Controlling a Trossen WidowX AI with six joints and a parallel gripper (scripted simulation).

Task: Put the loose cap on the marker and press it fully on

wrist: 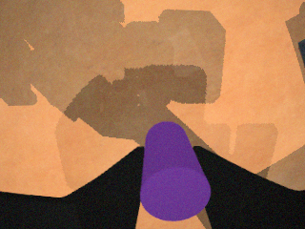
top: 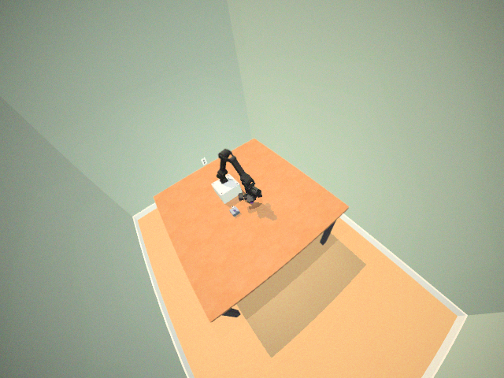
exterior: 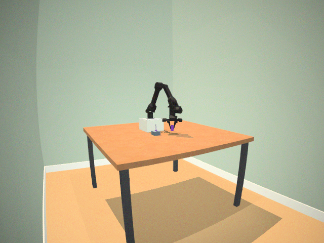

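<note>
The grey-blue holder block lies 1 cm behind my gripper tip, 16 cm to the right of it and 3 cm below it. Round my gripper tip: purple marker cap 1 cm above.
</note>
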